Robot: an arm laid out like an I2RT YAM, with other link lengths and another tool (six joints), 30 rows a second.
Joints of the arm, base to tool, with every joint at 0 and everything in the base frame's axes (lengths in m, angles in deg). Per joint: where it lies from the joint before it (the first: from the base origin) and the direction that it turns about. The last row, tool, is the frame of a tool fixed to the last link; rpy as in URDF.
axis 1: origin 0 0 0.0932 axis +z
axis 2: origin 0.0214 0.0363 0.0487 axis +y
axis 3: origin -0.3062 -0.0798 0 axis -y
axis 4: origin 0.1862 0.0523 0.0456 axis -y
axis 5: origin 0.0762 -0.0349 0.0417 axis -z
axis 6: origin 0.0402 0 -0.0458 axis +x
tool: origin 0.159 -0.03 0.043 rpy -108.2 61.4 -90
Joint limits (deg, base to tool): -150..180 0..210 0..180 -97..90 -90..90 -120..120
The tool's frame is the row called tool.
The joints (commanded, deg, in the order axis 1, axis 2, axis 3, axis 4, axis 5, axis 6), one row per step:
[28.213, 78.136, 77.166, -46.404, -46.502, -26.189]
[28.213, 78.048, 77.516, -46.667, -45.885, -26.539]
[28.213, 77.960, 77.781, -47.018, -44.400, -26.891]
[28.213, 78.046, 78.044, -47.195, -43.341, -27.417]
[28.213, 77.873, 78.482, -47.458, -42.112, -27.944]
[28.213, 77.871, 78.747, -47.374, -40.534, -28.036]
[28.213, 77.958, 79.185, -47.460, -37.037, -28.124]
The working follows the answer.
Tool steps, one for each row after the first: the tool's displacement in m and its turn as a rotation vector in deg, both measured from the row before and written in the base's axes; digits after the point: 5 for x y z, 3 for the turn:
[0.00106, -0.00093, 0.00100, -0.342, -0.669, -0.241]
[0.00304, -0.00240, -0.00133, -0.990, -0.816, -0.827]
[0.00272, -0.00126, -0.00085, -0.739, -0.810, -0.441]
[0.00237, -0.00200, 0.00118, -0.691, -1.172, -0.555]
[0.00458, -0.00228, -0.00045, -0.859, -0.928, -1.032]
[0.00968, -0.00576, -0.00311, -2.121, -1.501, -2.363]

Tool pose at each row, in the base's axes (x y z in m, rotation vector in deg; rounded; the steps above come from the unrounded poses):
[0.23641, 0.25499, 0.35513, -111.294, 75.317, 55.421]
[0.23747, 0.25405, 0.35612, -111.511, 75.395, 54.410]
[0.24052, 0.25165, 0.35479, -111.752, 76.348, 52.638]
[0.24324, 0.25039, 0.35395, -112.110, 76.788, 51.174]
[0.24560, 0.24839, 0.35513, -112.397, 77.078, 49.283]
[0.25018, 0.24611, 0.35468, -112.352, 78.025, 47.343]
[0.25986, 0.24035, 0.35157, -112.199, 80.606, 43.472]

